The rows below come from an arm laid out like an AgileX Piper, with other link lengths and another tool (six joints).
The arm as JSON. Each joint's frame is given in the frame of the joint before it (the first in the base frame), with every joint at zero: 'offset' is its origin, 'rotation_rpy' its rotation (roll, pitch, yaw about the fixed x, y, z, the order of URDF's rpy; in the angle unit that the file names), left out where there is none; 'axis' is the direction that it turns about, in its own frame. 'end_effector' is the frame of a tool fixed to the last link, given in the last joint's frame.
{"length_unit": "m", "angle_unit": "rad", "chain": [
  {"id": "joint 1", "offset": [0.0, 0.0, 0.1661], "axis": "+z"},
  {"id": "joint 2", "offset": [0.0, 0.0, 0.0], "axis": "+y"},
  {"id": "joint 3", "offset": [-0.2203, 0.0, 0.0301], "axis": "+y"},
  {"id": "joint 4", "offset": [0.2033, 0.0, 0.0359], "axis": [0.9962, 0.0, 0.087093]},
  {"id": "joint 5", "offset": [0.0, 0.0, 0.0], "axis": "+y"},
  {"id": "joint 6", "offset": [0.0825, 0.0, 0.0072], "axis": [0.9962, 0.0, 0.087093]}
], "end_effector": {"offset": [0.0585, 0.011, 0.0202], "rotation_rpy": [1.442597, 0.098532, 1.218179]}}
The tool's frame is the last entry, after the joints.
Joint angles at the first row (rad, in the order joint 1, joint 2, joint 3, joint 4, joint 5, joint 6):
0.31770, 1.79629, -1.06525, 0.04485, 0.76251, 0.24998
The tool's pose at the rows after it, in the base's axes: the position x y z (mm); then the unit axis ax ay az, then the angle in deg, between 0 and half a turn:
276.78 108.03 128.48 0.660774 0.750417 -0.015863 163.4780
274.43 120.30 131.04 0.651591 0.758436 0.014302 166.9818
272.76 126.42 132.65 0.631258 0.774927 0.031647 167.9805
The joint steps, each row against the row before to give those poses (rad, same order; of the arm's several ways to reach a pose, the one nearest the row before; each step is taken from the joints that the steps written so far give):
0.00000, -0.00003, 0.00002, 0.06011, -0.01272, -0.02182
-0.00002, 0.00003, -0.00004, 0.12802, -0.00428, -0.11169
0.00002, 0.00001, 0.00003, 0.05878, 0.00082, -0.09427

